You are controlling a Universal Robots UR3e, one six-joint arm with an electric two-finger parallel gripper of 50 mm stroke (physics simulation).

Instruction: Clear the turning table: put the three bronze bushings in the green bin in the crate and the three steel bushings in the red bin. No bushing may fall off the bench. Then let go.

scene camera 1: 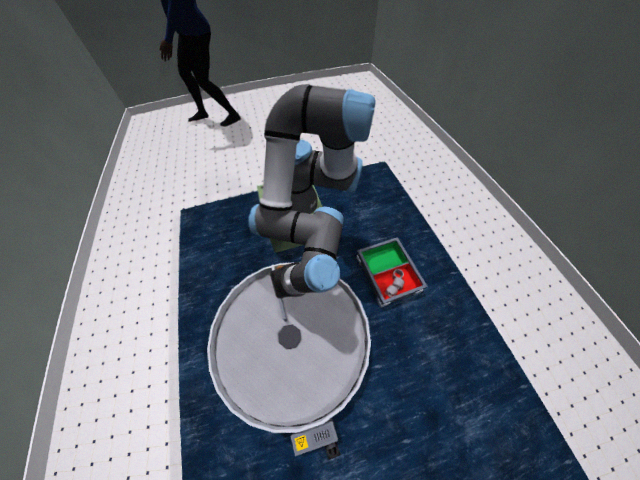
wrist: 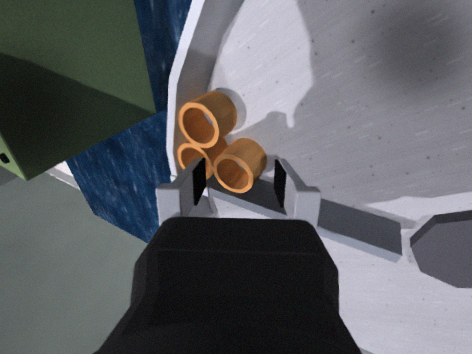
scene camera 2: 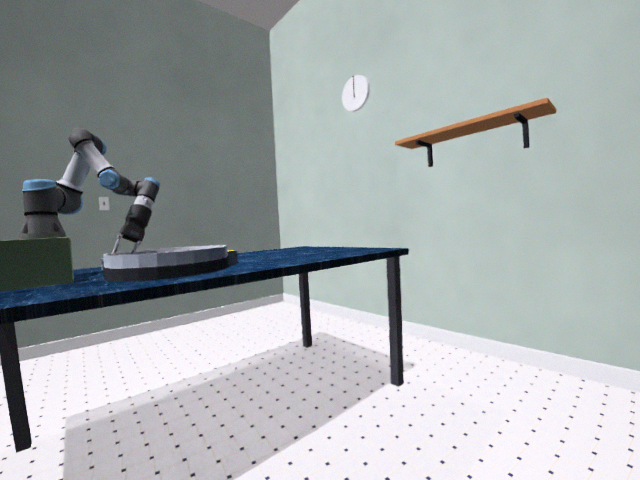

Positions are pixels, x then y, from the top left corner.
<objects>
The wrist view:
gripper: 239, 173
grey turning table: 364, 107
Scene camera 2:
gripper: 122, 256
</objects>
